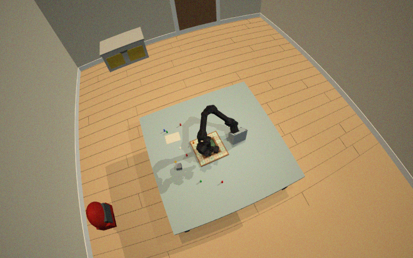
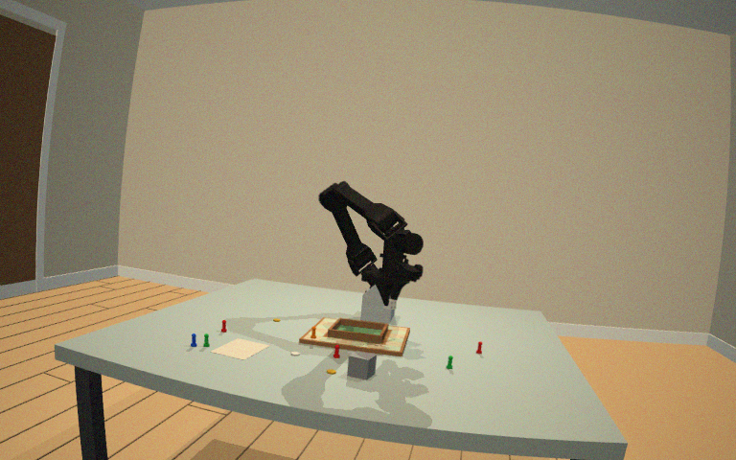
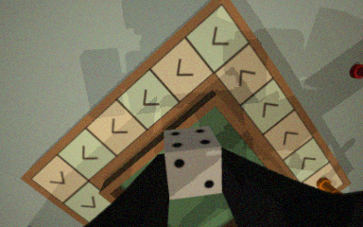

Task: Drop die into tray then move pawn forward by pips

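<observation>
My gripper tip is 200 mm to the left of the orange pawn, 90 mm above it and 70 mm short of it. From my gripper tip the other things lie so: grey cube 290 mm ahead, 90 mm below, 30 mm to the right; white die right at my gripper tip; green dice tray 110 mm below, 90 mm to the right, 40 mm behind.
</observation>
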